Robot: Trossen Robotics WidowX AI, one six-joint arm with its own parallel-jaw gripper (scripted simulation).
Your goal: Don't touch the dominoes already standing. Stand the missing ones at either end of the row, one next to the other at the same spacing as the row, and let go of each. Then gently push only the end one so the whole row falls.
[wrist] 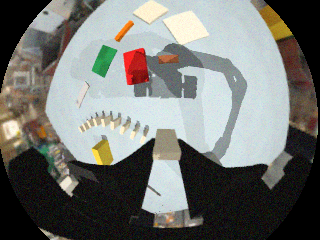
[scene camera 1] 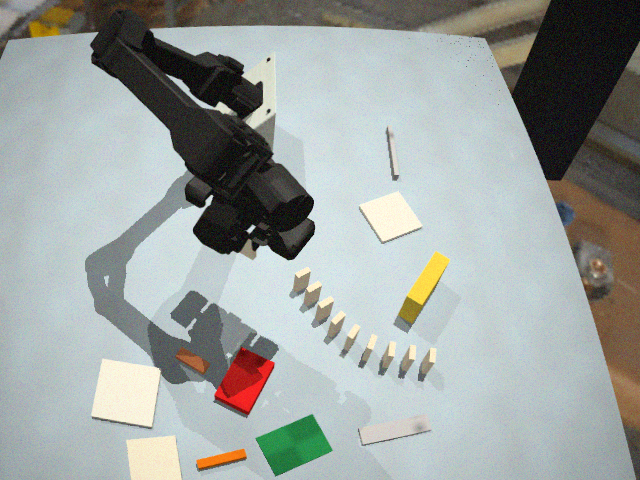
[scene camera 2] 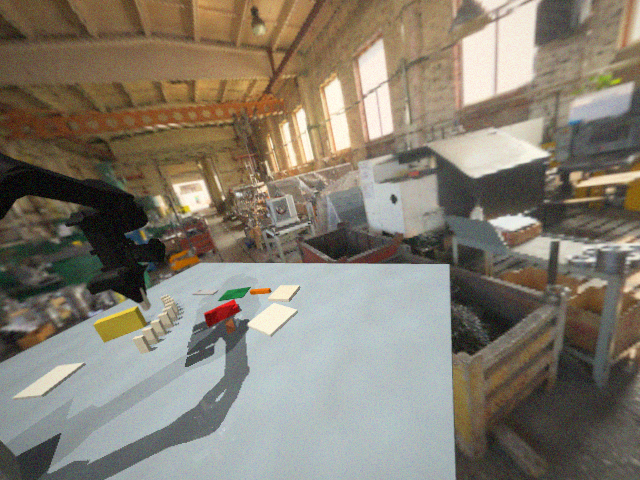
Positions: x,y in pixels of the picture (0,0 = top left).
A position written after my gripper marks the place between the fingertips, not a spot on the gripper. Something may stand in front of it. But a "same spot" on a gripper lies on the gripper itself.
my gripper: wrist 166,141; scene camera 1; scene camera 2
same spot on my gripper: (scene camera 1: pixel 259 235) = (scene camera 2: pixel 142 266)
